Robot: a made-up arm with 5 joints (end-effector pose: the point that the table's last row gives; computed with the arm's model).
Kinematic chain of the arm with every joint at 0, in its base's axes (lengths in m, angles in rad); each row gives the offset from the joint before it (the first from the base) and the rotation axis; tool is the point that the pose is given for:
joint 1: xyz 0 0 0.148 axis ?
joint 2: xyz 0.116 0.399 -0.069 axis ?
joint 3: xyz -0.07 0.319 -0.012 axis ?
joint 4: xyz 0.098 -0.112 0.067 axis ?
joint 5: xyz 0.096 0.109 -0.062 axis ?
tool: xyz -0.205 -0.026 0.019
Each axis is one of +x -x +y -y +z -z.
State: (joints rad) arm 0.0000 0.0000 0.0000 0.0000 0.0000
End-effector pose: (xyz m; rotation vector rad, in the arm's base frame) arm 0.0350 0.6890 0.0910 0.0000 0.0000 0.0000
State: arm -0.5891 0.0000 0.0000 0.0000 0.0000
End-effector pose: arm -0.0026 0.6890 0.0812 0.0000 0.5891 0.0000
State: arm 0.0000 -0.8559 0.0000 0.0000 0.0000
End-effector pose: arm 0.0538 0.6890 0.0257 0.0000 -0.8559 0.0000
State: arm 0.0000 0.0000 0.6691 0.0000 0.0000
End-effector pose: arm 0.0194 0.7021 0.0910 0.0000 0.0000 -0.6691
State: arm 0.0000 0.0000 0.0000 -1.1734 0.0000
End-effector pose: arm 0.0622 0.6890 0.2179 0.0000 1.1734 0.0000
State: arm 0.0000 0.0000 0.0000 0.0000 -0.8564
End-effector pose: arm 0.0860 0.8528 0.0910 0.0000 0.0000 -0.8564
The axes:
joint 1: -y
joint 2: +y
joint 3: -z
joint 4: -y
joint 5: +z

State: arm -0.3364 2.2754 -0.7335 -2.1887 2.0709
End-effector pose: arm 0.0399 0.5493 0.1296 -1.3175 -0.5828 0.9380
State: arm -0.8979 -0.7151 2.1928 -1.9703 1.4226
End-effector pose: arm -0.2333 0.8216 0.0481 1.8822 -0.3537 -0.6707
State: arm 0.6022 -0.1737 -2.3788 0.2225 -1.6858
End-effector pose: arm -0.1420 0.7082 -0.0673 -0.0742 -0.6407 0.7285
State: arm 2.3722 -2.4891 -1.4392 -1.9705 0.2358
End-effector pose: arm 0.1269 0.8034 0.2843 0.2546 -2.1674 -1.7606
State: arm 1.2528 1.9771 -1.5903 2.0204 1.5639
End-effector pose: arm 0.3248 0.8064 0.2827 0.5286 -2.1086 1.3113
